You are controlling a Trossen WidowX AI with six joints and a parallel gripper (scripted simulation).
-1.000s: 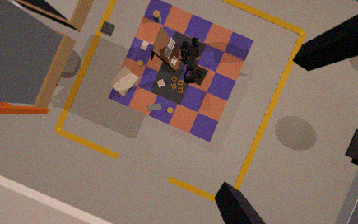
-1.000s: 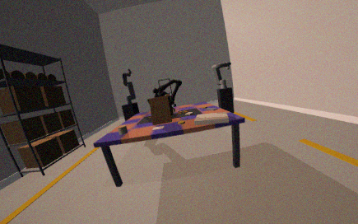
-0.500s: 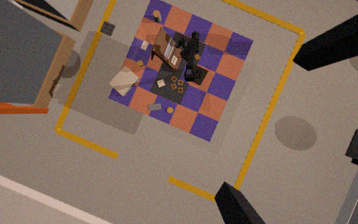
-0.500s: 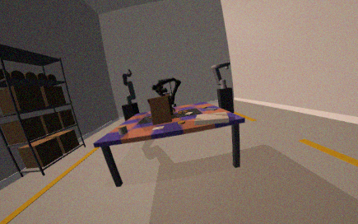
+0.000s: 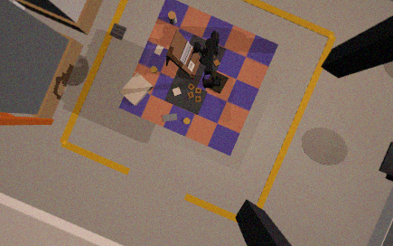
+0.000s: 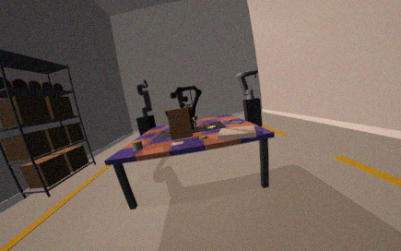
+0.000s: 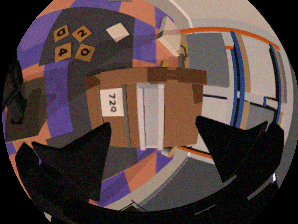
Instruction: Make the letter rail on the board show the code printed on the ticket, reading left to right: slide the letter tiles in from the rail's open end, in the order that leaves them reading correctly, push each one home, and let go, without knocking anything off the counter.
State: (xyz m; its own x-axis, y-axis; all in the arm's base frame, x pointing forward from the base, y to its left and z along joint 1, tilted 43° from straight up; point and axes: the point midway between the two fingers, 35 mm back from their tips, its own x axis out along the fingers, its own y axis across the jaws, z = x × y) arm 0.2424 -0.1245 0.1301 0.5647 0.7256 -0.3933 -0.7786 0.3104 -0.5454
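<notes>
Right now my gripper tip is 27 cm above the brown letter tile, 15 cm to the left of it and 4 cm past it. Round my gripper tip: grey block (56 cm to the left, 27 cm below, 3 cm behind); then white ticket (20 cm below, 6 cm ahead); then dark mat (27 cm below, 4 cm behind, 2 cm to the left).
</notes>
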